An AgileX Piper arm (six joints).
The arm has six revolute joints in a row. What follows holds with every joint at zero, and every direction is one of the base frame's.
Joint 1 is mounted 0.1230 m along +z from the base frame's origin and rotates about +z.
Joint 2 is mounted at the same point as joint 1 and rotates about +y.
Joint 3 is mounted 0.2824 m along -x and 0.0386 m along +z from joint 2 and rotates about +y.
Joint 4 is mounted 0.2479 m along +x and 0.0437 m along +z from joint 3 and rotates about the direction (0.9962, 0, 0.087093).
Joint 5 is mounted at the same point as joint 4 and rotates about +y.
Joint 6 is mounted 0.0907 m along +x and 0.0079 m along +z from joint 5 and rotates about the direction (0.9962, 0, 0.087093).
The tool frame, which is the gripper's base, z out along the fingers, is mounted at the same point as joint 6; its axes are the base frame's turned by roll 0.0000, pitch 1.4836 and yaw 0.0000 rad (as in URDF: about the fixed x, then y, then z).
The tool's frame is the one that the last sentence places.
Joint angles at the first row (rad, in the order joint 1, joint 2, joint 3, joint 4, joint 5, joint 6):
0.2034, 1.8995, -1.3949, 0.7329, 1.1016, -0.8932
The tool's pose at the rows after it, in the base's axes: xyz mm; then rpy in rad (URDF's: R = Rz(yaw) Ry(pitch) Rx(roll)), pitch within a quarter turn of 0, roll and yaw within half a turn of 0:
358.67 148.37 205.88 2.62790 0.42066 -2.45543
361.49 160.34 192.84 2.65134 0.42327 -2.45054
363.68 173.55 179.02 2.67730 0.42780 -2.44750
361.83 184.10 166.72 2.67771 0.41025 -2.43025
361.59 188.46 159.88 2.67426 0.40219 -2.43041
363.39 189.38 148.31 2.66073 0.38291 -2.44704
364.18 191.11 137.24 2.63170 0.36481 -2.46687
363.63 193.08 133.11 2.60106 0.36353 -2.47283
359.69 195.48 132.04 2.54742 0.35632 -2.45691
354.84 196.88 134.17 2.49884 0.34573 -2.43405
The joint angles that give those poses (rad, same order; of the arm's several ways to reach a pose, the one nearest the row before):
0.2521, 1.9481, -1.3949, 0.7354, 1.0919, -0.8932
0.2845, 1.9805, -1.3949, 0.7354, 1.0318, -0.8914
0.3201, 2.0146, -1.3949, 0.7369, 0.9648, -0.8872
0.3481, 2.0449, -1.3949, 0.7369, 0.9458, -0.8872
0.3588, 2.0622, -1.3949, 0.7422, 0.9341, -0.8872
0.3588, 2.0916, -1.3949, 0.7530, 0.9244, -0.8872
0.3588, 2.1214, -1.3949, 0.7787, 0.9244, -0.8943
0.3588, 2.1351, -1.3949, 0.8096, 0.9362, -0.9151
0.3588, 2.1435, -1.3949, 0.8432, 0.9865, -0.9482
0.3588, 2.1435, -1.3949, 0.8611, 1.0448, -0.9690

